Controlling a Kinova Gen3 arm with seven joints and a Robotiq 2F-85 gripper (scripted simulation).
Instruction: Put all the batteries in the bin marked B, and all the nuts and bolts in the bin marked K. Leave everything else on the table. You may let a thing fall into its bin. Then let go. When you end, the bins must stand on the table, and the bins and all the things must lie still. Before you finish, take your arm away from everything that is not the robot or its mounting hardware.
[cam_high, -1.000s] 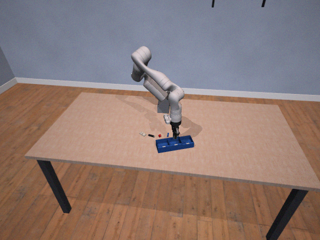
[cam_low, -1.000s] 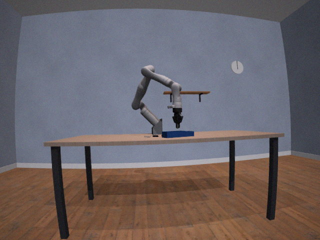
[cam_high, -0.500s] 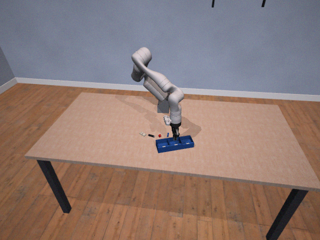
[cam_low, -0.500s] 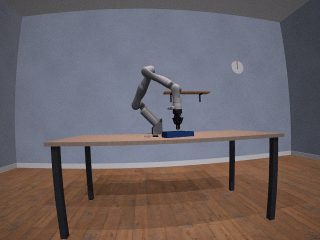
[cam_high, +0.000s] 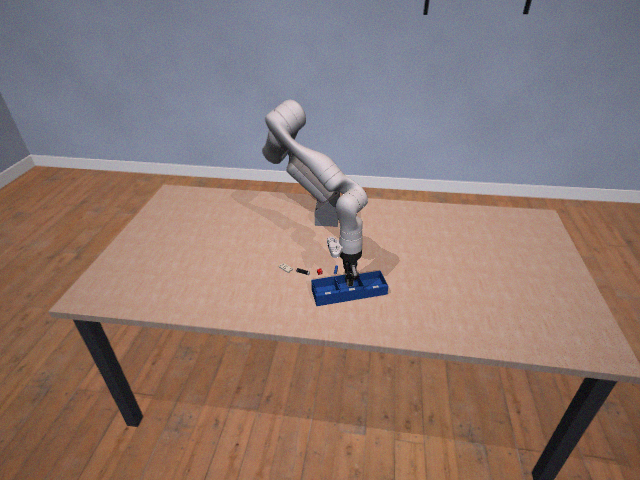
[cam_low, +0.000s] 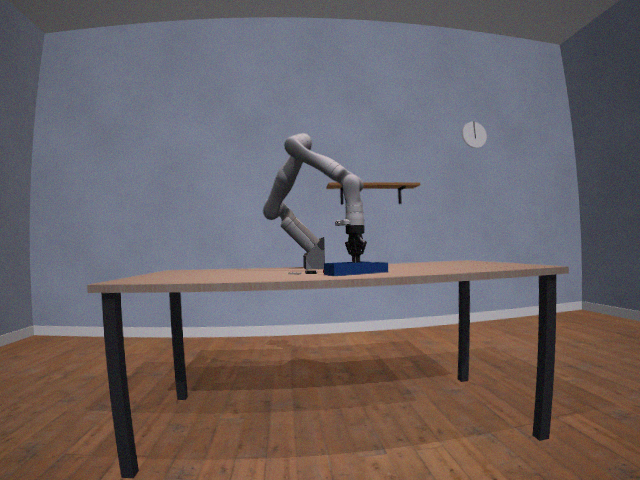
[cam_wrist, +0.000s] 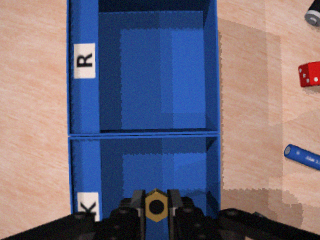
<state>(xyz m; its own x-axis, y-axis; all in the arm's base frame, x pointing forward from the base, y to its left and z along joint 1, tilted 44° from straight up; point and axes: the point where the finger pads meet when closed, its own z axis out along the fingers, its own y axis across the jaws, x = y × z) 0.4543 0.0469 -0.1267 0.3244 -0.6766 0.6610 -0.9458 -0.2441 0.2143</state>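
The blue bin lies 30 mm below my hand and 10 mm ahead of it. Also, from my hand: brass nut: 20 mm below; then grey nut: 80 mm behind, 50 mm below; then blue battery: 100 mm behind, 60 mm to the right, 50 mm below.
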